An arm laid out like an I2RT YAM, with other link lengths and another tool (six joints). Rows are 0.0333 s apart.
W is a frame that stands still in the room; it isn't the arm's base.
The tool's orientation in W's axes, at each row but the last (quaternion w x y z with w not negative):
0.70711, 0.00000, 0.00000, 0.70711
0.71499, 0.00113, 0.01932, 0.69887
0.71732, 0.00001, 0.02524, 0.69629
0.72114, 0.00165, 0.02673, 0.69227
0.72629, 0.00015, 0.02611, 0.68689
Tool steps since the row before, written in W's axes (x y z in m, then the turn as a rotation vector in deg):
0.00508, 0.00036, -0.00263, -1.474, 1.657, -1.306
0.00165, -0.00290, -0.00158, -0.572, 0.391, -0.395
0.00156, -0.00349, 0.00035, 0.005, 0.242, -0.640
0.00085, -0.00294, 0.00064, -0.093, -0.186, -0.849
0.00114, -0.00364, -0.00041, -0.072, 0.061, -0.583
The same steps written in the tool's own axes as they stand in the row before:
0.00036, -0.00508, -0.00263, 1.657, 1.474, -1.306
-0.00282, -0.00176, -0.00160, 0.388, 0.569, -0.401
-0.00345, -0.00165, 0.00028, 0.265, -0.020, -0.631
-0.00292, -0.00095, 0.00057, -0.159, 0.052, -0.858
-0.00355, -0.00136, -0.00050, 0.079, 0.054, -0.583

